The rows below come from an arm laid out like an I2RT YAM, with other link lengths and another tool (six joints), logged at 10 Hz.
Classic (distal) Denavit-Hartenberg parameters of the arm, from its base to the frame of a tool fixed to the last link. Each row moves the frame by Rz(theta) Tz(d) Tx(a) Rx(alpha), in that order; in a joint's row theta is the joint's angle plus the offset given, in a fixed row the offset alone. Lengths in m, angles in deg.
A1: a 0.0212; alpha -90; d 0.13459; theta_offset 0
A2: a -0.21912; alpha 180; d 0; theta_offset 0
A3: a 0.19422; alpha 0; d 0; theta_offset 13.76
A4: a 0.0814; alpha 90; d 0.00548; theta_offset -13.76
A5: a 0; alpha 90; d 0.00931; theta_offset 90
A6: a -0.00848; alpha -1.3; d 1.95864; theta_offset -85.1
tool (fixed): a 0; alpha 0; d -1.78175; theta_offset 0
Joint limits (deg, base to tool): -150..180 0..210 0..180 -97..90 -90..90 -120..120
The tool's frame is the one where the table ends.
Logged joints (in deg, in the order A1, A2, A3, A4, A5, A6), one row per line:
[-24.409 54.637 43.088 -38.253 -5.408 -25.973]
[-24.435 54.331 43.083 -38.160 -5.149 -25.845]
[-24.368 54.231 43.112 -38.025 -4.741 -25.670]
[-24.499 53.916 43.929 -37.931 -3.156 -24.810]
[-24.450 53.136 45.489 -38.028 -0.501 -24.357]
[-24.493 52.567 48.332 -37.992 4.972 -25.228]
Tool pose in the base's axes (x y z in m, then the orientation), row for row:
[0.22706 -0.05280 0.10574 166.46 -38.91 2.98]
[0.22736 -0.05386 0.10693 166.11 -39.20 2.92]
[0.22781 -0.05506 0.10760 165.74 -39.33 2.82]
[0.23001 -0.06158 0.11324 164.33 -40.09 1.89]
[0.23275 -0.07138 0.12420 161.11 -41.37 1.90]
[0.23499 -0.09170 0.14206 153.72 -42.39 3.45]
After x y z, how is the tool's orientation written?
As angles about the fixed x, y, z axes (roll, pitch, yaw), in degrees.
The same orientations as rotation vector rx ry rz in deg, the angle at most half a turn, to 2 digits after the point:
[158.47 -2.52 56.41]
[158.01 -2.82 56.69]
[157.59 -3.16 56.74]
[155.71 -5.24 57.12]
[152.24 -7.03 57.84]
[145.65 -8.77 57.35]

